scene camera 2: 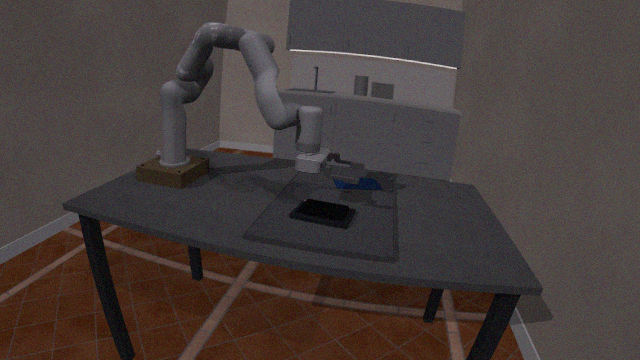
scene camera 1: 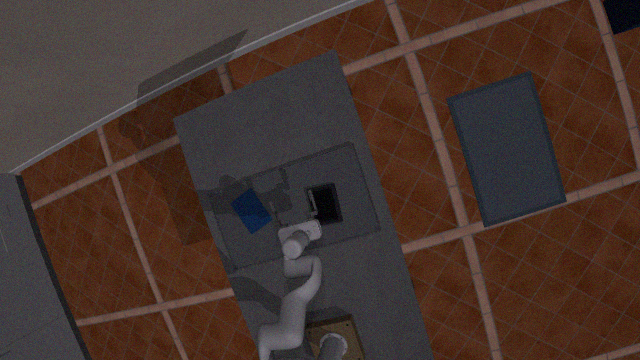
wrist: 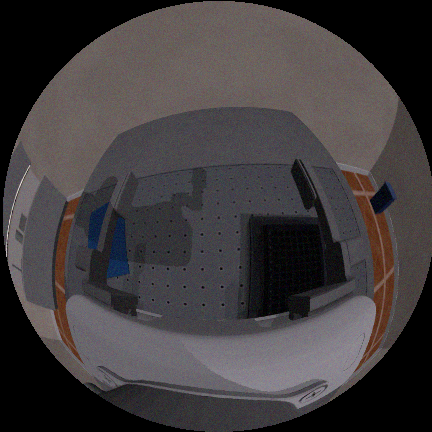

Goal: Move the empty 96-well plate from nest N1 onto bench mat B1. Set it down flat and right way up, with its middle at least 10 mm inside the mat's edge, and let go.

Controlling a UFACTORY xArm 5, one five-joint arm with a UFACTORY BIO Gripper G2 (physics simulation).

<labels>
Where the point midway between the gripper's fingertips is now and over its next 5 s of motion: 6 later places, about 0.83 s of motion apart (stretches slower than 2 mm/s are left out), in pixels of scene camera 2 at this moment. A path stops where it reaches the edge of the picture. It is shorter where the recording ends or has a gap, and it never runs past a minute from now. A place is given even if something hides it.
My gripper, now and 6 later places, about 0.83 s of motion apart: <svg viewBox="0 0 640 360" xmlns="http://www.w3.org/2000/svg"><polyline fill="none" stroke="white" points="361,173 355,202 354,209 354,211 358,195 366,174 369,165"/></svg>
</labels>
